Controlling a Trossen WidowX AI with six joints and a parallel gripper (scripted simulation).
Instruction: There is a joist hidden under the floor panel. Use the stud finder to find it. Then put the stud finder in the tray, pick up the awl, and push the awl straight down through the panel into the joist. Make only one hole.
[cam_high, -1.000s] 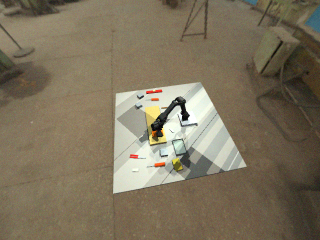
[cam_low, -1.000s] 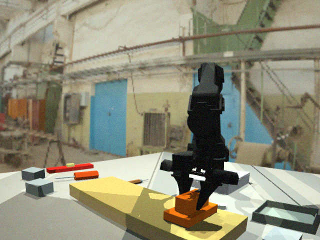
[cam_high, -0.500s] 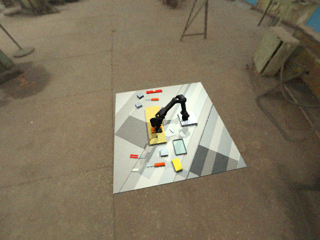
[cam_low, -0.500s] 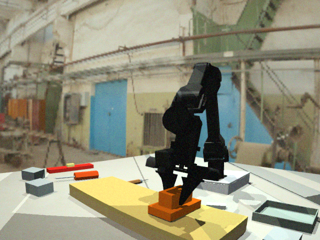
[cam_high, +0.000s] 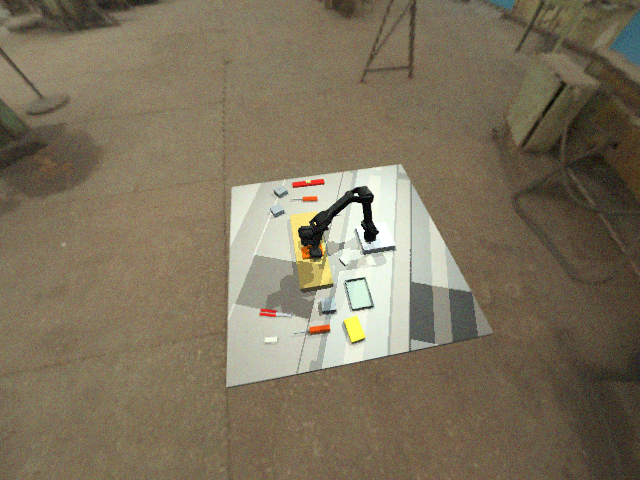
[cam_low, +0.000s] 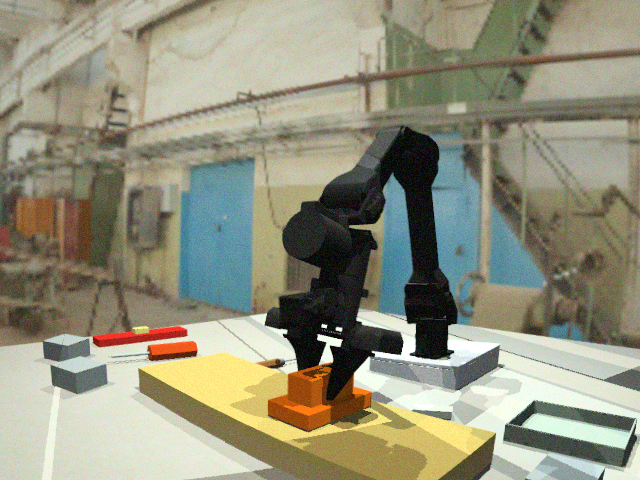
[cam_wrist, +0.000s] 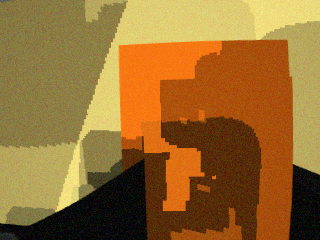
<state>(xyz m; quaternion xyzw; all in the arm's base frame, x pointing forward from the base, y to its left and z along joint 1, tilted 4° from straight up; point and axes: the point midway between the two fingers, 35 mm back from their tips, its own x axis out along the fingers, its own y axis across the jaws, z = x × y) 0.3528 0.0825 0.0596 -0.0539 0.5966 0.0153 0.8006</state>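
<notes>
Now: the grey tray 240 mm behind my gripper tip, 260 mm to the left of it and 50 mm below it. Also, from my gripper tip: yellow block 180 mm behind, 440 mm to the left, 50 mm below; orange stud finder 20 mm behind, 20 mm above; awl 170 mm behind, 300 mm to the right, 60 mm below.
</notes>
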